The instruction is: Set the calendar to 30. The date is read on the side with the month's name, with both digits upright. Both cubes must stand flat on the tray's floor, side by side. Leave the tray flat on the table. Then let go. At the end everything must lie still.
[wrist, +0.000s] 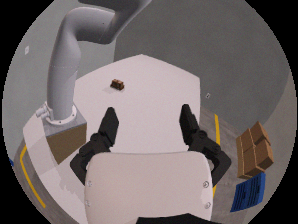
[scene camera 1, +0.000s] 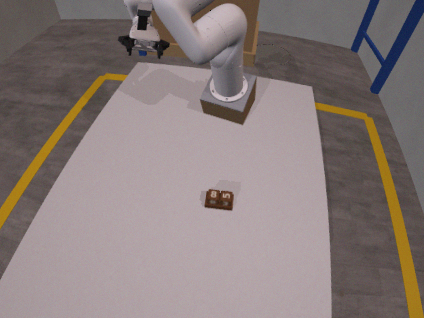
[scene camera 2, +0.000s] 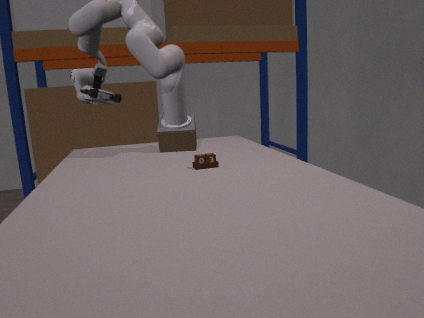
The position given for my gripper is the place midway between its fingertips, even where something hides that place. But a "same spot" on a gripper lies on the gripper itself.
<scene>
my gripper: wrist; scene camera 1; scene camera 2 108, 95
same spot on my gripper: [wrist: 197, 140] = [scene camera 1: 130, 39]
</scene>
